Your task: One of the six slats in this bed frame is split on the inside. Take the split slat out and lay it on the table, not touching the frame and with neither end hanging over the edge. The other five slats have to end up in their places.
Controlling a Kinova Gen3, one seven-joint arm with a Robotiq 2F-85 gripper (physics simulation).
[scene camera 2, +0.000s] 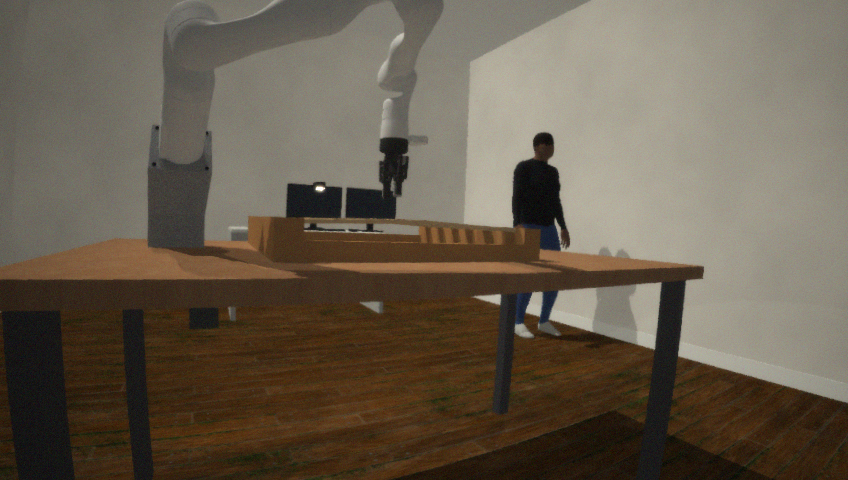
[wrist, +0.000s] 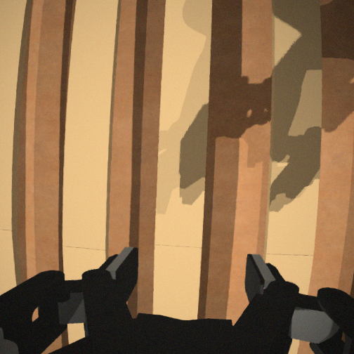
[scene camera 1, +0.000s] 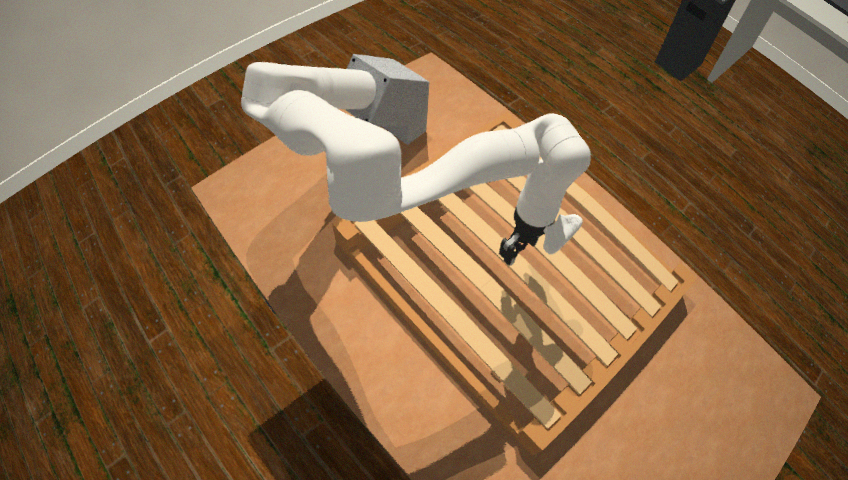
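The bed frame (scene camera 1: 540, 437) (scene camera 2: 380, 252) stands on the table (scene camera 1: 731, 356) (scene camera 2: 630, 266) with all six pale slats lying across it side by side. My gripper (scene camera 1: 509, 259) (scene camera 2: 392, 195) (wrist: 190, 266) is open and empty, pointing down above the middle of the frame. In the wrist view its fingers stand on either side of the slat (wrist: 179, 280) below, clear above it. This looks like the third slat (scene camera 1: 571, 320) from the frame's near-left side. Thin lines cross several slats in the wrist view. No split shows on the slats' visible tops; their insides are hidden.
The arm's base (scene camera 1: 401, 98) (scene camera 2: 175, 205) stands at one end of the table, and the arm reaches over the frame, hiding some slat ends. Its shadow darkens parts of the slats. A person (scene camera 2: 536, 193) stands behind the table. Two monitors (scene camera 2: 314, 202) (scene camera 2: 370, 204) stand farther back.
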